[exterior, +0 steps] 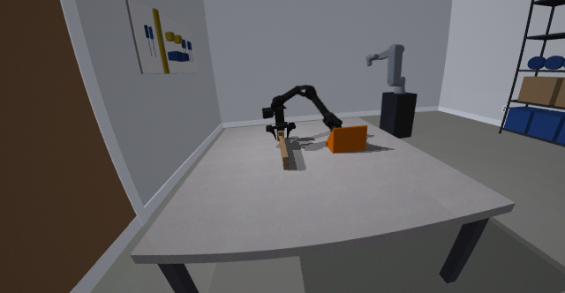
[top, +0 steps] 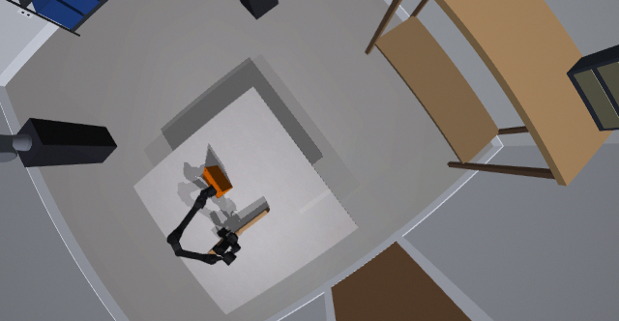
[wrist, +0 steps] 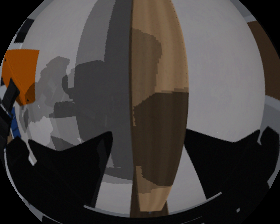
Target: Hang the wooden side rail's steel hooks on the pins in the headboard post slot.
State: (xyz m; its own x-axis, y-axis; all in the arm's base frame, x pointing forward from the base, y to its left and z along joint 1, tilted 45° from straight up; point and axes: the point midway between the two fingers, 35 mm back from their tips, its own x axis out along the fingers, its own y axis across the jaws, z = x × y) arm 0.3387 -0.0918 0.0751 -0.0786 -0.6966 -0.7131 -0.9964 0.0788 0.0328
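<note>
The headboard post lies 12 cm to the right of my gripper tip and 5 cm above it.
</note>
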